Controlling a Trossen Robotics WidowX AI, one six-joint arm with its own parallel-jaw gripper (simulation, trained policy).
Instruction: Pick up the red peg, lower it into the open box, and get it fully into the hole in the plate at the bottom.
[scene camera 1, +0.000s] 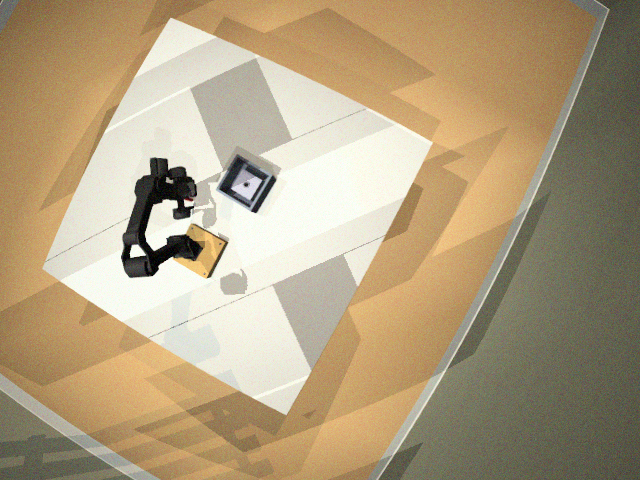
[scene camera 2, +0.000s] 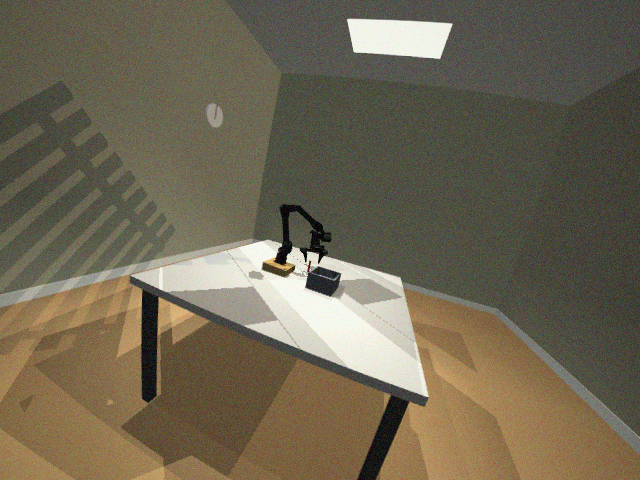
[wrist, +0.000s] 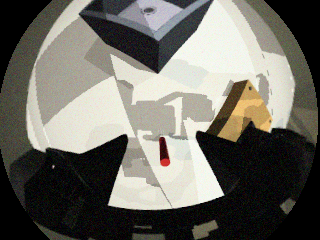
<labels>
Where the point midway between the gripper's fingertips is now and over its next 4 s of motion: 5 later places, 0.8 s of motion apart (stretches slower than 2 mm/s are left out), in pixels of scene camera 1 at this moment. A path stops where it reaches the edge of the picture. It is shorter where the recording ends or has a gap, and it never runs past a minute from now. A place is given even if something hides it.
The gripper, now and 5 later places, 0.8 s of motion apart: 192, 195; 191, 199; 196, 188; 218, 181; 240, 182; 251, 181
</labels>
